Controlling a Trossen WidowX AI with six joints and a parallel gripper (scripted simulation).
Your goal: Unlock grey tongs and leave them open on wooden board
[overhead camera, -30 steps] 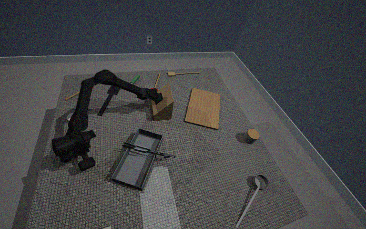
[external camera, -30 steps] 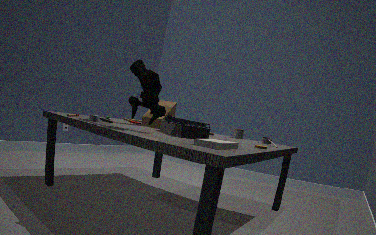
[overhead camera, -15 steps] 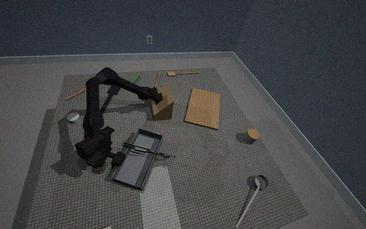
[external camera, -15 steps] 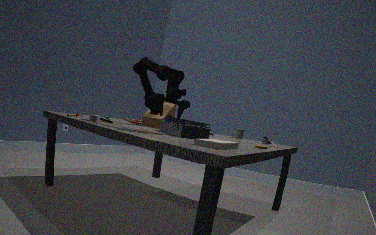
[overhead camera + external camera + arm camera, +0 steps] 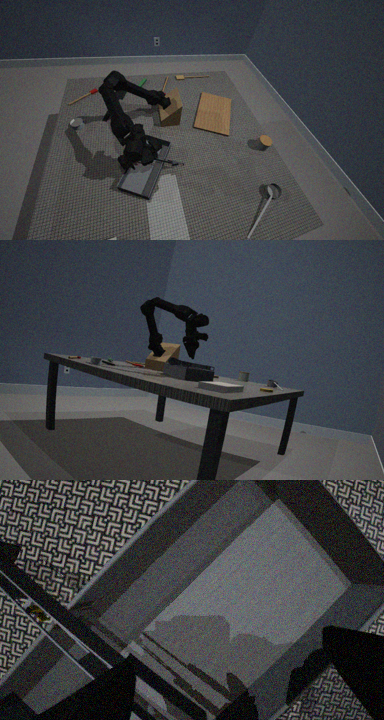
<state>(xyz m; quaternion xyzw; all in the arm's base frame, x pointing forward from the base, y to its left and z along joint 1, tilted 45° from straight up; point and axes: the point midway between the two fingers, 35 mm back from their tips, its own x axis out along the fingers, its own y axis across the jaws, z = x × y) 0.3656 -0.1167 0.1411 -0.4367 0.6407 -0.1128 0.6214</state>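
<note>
My gripper tip is now 8 cm above the roasting tin, 3 cm past it and 2 cm to the right of it. Also, from my gripper tip: black spatula (55 cm behind, 14 cm to the right, 10 cm below); wooden board (53 cm to the left, 33 cm behind, 10 cm below); white disc (37 cm behind, 34 cm to the right, 9 cm below).
</note>
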